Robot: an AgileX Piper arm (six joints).
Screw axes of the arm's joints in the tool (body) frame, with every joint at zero. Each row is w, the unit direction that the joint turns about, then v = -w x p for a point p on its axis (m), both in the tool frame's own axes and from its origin. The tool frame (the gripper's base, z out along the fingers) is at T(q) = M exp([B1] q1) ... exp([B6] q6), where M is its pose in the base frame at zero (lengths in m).
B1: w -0.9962 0 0.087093 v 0 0.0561 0
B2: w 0 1 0 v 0.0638 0 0.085
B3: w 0 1 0 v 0.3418 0 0.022
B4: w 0 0 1 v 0 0 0
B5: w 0 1 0 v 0.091 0 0
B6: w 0 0 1 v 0 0 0
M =
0.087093 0 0.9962 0.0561
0 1 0 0
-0.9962 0 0.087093 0.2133
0 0 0 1
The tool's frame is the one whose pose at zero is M.
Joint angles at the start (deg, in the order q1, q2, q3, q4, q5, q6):
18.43, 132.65, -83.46, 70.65, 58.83, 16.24
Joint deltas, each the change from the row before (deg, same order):
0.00, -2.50, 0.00, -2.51, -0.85, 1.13
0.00, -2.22, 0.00, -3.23, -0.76, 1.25
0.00, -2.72, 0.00, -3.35, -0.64, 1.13
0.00, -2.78, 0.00, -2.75, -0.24, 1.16
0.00, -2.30, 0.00, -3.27, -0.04, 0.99
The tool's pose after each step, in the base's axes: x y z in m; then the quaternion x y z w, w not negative. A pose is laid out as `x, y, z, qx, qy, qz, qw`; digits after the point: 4 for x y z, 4 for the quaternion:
0.3856, 0.2040, 0.1102, -0.3284, -0.8285, -0.4051, 0.2042
0.3850, 0.2013, 0.1233, -0.3178, -0.8418, -0.3953, 0.1844
0.3839, 0.1983, 0.1402, -0.3040, -0.8553, -0.3875, 0.1606
0.3819, 0.1956, 0.1582, -0.2920, -0.8651, -0.3833, 0.1396
0.3792, 0.1922, 0.1721, -0.2783, -0.8767, -0.3735, 0.1205

